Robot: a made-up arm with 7 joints.
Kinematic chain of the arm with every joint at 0, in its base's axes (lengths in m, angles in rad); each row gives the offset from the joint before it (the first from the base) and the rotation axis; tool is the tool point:
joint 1: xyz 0 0 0.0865 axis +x
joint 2: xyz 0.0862 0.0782 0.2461 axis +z
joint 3: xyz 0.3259 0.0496 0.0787 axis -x
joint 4: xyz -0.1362 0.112 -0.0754 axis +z
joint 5: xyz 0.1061 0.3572 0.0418 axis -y
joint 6: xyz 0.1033 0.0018 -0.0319 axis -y
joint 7: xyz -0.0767 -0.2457 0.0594 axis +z
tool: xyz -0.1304 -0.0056 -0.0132
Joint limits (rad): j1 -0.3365..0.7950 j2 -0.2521..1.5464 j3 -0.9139..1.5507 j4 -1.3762..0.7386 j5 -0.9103..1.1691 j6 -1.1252..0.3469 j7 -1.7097..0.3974
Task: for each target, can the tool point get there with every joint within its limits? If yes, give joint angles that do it. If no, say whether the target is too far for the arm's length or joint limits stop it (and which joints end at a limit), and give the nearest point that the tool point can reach.
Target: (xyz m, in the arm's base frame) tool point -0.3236 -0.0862 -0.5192
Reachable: no: joint limits stop it (at a limit: joint 1, joint 2, joint 4, joint 6) | nearest point -0.1222 0.2273 -0.0926 | short by 0.566 m
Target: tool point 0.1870 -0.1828 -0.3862
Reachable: no: joint limits stop it (at a limit: joint 1, joint 2, joint 3, joint 4, joint 6) | nearest point 0.2705 -0.0225 -0.0341 | short by 0.396 m
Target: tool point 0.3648 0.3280 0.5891
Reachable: yes | joints 0.3574 0.3792 -0.2559 -0.7739 0.2459 0.0033 -1.2074
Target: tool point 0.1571 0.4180 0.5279
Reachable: yes | joints 0.4612 0.9721 0.8216 -0.5985 -0.5673 -0.6323 -0.9684
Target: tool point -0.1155 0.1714 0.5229
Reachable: yes | joints 0.6196 1.1534 0.4976 0.1070 0.2830 -0.5611 -0.3190
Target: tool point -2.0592 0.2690 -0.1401
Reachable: no: too far | nearest point -0.3992 0.3508 0.2079 | short by 1.698 m
